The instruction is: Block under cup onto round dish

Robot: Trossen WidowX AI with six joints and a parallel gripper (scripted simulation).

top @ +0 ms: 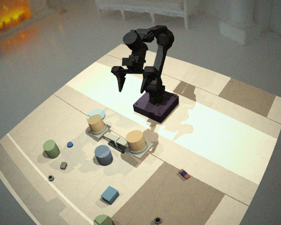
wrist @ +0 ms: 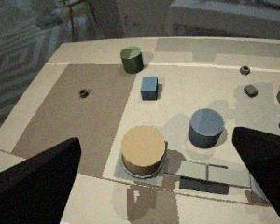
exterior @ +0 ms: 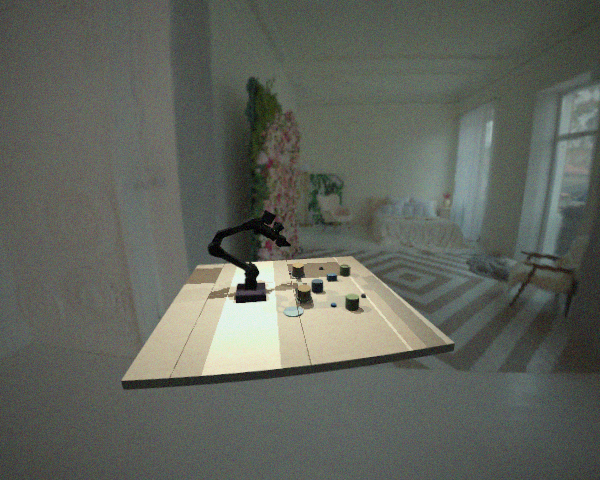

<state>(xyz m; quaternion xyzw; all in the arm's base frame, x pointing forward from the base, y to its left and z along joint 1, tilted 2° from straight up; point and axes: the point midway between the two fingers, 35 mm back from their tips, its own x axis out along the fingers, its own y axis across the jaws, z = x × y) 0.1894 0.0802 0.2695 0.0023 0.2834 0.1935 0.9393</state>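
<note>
Right now my gripper tip is 8 cm short of the grey block, 20 cm to the left of it and 25 cm above it. Also, from my gripper tip: blue cube 29 cm ahead, 12 cm to the left, 27 cm below; then blue cylinder 16 cm ahead, 6 cm to the right, 26 cm below; then red-blue block 1 cm ahead, 27 cm to the left, 29 cm below.
</note>
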